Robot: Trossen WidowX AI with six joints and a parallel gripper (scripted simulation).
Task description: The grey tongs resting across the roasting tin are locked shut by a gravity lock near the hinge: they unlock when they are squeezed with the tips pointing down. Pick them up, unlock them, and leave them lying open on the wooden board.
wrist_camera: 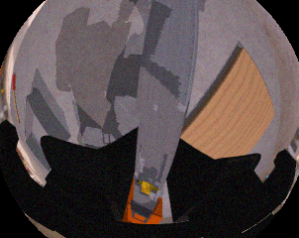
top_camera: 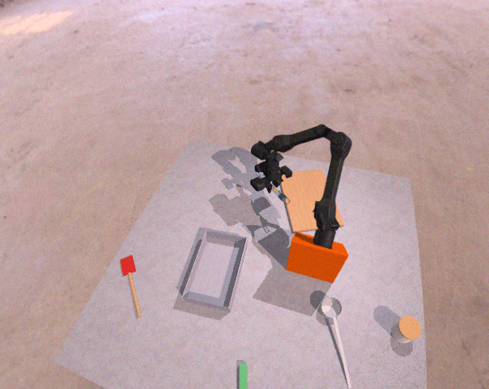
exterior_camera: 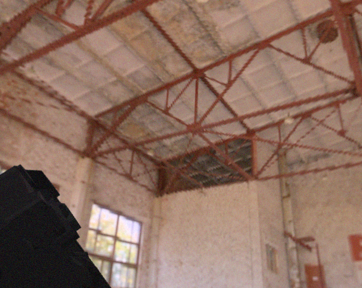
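Right now my gripper tip is 2 cm past the yellow lock piece, 2 cm to the right of it and 4 cm below it. From my gripper tip the other things lie so: red spatula: 43 cm ahead, 56 cm to the left, 10 cm below; wooden board: 17 cm behind, 10 cm to the right, 9 cm below; roasting tin: 10 cm ahead, 40 cm to the left, 7 cm below.
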